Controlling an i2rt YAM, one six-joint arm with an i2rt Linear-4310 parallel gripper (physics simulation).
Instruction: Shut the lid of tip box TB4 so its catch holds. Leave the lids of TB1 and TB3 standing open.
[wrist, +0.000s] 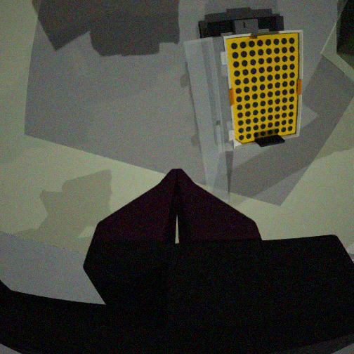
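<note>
A tip box with a yellow, black-holed insert (265, 86) is at the upper right of the wrist view. No label shows on it or beside it; by its place it appears to be TB4. Its clear lid (200, 90) stands open along the box's left side, seen steeply from above. A black catch piece (270, 140) is at the box's near edge. My gripper (176, 177) is shut and empty, with its tips left of the lid's lower end. Whether the tips touch the lid cannot be told. TB1 and TB3 cannot be identified in this view.
A dark grey holder part (207, 28) sticks out behind the far end of the box. The box stands over a grey mat (100, 110). Dark shadows lie at the upper left, and a dark green object (346, 30) is at the upper right edge.
</note>
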